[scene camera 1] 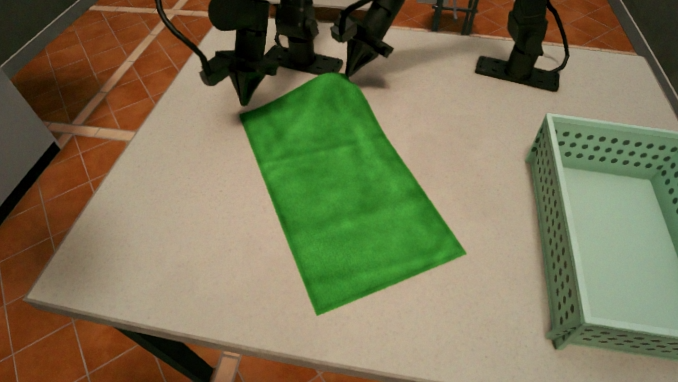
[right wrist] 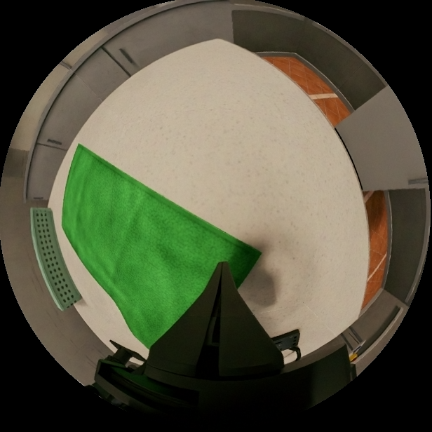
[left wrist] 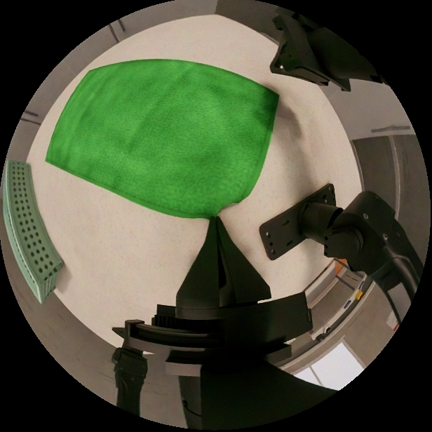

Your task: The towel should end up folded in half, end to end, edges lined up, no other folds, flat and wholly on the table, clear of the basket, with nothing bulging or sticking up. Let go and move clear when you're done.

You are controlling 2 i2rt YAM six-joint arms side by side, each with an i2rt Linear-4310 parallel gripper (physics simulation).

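The green towel (scene camera 1: 345, 190) (left wrist: 160, 130) (right wrist: 130, 235) lies unfolded on the table, its far-right part in scene camera 1 drawn up into a rounded hump. My left gripper (scene camera 1: 348, 76) (left wrist: 214, 220) is shut on the towel's corner there, holding it a little above the table; the cloth narrows into the fingertips in the left wrist view. My right gripper (scene camera 1: 244, 104) (right wrist: 223, 265) is shut with no cloth seen between its fingers. Its tips are just above the towel's far-left corner in scene camera 1, and that corner lies loose below them.
The pale green basket (scene camera 1: 555, 225) (left wrist: 30, 225) (right wrist: 52, 260) stands at the right of scene camera 1, apart from the towel. The pale table (scene camera 1: 175, 225) extends around the towel. Black arm bases stand along the table's far edge.
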